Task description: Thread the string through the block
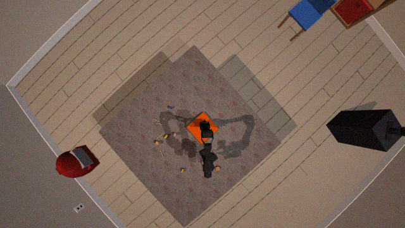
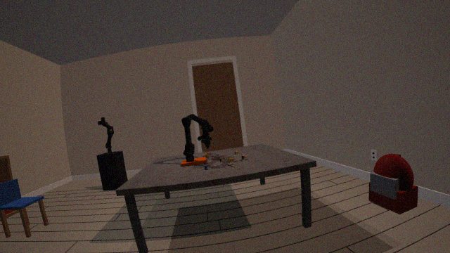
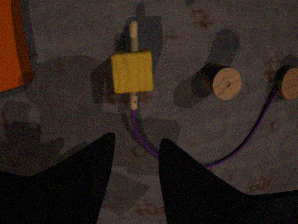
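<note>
Now: gripper tip 10 mm past the thin wooden stick and 70 mm above it. The rest, counted from my gripper tip: purple string 10 mm ahead, 80 mm below; round wooden button 180 mm to the left, 80 mm below; blue piece 10 mm behind, 560 mm to the right, 70 mm below.
</note>
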